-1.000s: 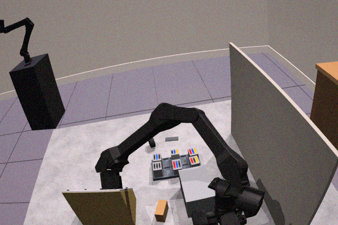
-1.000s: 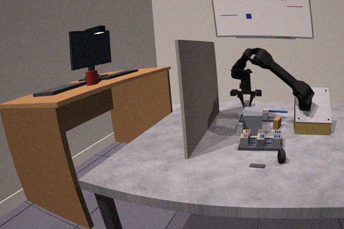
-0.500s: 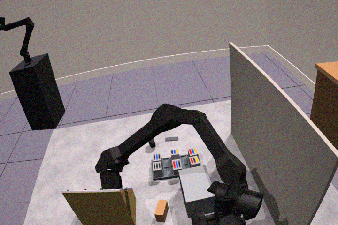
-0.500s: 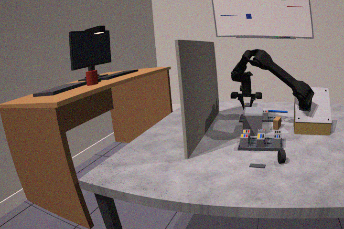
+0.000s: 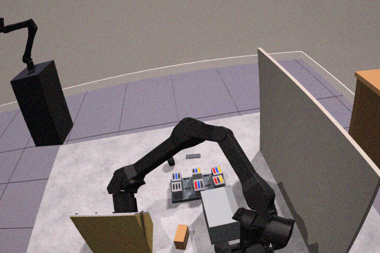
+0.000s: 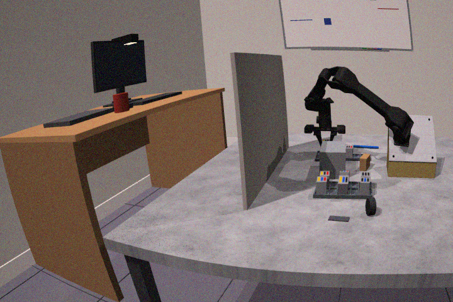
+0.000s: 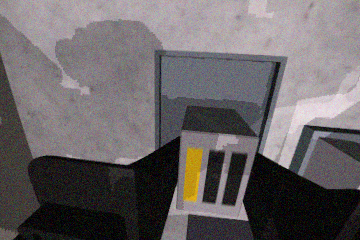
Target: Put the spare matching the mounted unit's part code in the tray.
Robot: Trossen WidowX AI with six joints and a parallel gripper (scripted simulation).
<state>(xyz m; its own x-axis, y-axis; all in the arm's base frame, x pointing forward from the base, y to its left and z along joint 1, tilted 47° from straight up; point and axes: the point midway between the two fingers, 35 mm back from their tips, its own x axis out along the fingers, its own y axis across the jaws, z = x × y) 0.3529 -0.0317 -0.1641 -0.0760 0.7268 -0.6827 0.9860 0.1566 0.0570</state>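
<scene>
Right now my gripper tip is 3 cm above the tray. From my gripper tip the other things lie so: grey partition: 17 cm ahead, 23 cm to the left, 19 cm above; tan block: 20 cm behind, 12 cm to the left, 1 cm below; mounted unit: 7 cm behind, 20 cm to the left, 1 cm above.
</scene>
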